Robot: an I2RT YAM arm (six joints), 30 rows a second.
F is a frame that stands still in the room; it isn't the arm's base.
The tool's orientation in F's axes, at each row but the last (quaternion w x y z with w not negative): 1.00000, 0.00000, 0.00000, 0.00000; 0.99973, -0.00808, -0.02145, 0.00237; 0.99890, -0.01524, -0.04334, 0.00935; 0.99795, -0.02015, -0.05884, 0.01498; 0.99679, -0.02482, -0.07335, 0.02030; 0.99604, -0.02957, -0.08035, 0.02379
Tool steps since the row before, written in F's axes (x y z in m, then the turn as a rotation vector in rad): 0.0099, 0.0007, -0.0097, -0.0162, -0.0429, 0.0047; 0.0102, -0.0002, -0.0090, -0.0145, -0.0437, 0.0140; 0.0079, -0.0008, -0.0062, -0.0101, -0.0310, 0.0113; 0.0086, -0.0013, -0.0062, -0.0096, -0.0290, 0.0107; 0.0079, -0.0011, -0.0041, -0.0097, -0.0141, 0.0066; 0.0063, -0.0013, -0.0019, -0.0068, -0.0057, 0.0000
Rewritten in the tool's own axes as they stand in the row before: 0.0099, 0.0007, -0.0097, -0.0162, -0.0429, 0.0047; 0.0098, -0.0001, -0.0094, -0.0141, -0.0439, 0.0139; 0.0073, -0.0007, -0.0069, -0.0097, -0.0312, 0.0112; 0.0078, -0.0013, -0.0072, -0.0092, -0.0291, 0.0106; 0.0072, -0.0012, -0.0053, -0.0093, -0.0141, 0.0073; 0.0058, -0.0014, -0.0030, -0.0070, -0.0054, 0.0008
